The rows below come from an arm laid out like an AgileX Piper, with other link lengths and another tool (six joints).
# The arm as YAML. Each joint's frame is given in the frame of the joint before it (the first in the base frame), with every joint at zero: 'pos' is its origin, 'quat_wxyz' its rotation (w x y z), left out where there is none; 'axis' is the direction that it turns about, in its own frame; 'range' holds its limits. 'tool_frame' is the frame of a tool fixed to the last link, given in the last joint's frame.
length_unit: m
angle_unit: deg
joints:
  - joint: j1
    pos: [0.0, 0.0, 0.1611]
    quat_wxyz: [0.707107, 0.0, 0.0, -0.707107]
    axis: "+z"
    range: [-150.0, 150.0]
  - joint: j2
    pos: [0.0, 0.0, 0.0]
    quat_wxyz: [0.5, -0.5, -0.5, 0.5]
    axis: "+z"
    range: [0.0, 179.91]
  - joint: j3
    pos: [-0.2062, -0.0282, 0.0]
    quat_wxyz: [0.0, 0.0, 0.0, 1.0]
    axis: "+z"
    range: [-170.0, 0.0]
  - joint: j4
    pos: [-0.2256, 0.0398, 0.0]
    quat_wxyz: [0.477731, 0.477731, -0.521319, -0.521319]
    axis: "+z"
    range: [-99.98, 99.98]
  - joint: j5
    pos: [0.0, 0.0, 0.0]
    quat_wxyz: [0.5, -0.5, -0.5, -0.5]
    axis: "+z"
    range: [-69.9, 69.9]
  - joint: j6
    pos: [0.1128, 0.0, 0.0]
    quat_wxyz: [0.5, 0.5, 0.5, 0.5]
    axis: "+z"
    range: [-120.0, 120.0]
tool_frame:
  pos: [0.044, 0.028, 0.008]
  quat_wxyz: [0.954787, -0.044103, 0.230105, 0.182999]
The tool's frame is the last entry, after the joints.
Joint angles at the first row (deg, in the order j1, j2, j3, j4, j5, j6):
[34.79 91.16 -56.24 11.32 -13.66 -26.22]
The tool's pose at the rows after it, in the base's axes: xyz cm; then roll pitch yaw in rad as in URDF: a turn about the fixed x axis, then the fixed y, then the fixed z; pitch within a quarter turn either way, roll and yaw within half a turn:
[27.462 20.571 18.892 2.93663 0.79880 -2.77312]
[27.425 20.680 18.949 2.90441 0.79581 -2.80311]
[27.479 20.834 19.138 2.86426 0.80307 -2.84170]
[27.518 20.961 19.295 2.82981 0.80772 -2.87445]
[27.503 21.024 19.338 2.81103 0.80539 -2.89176]
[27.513 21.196 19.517 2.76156 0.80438 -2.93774]
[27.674 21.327 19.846 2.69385 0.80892 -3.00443]
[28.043 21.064 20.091 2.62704 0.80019 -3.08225]
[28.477 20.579 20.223 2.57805 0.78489 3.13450]
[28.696 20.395 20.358 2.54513 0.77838 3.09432]
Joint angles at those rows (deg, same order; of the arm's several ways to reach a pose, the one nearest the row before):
[34.80 91.16 -56.24 11.32 -13.81 -23.40]
[34.79 91.16 -56.24 11.32 -13.91 -22.04]
[34.79 91.16 -56.24 11.32 -14.70 -20.48]
[34.79 91.16 -56.24 11.31 -15.33 -19.16]
[34.79 91.16 -56.24 11.31 -15.43 -18.38]
[34.79 91.16 -56.24 11.32 -16.01 -16.42]
[34.58 91.16 -56.24 11.32 -17.26 -13.90]
[33.59 91.16 -56.24 11.32 -17.93 -11.18]
[32.27 91.16 -56.24 11.31 -18.09 -8.97]
[31.70 91.16 -56.24 11.48 -18.44 -7.73]

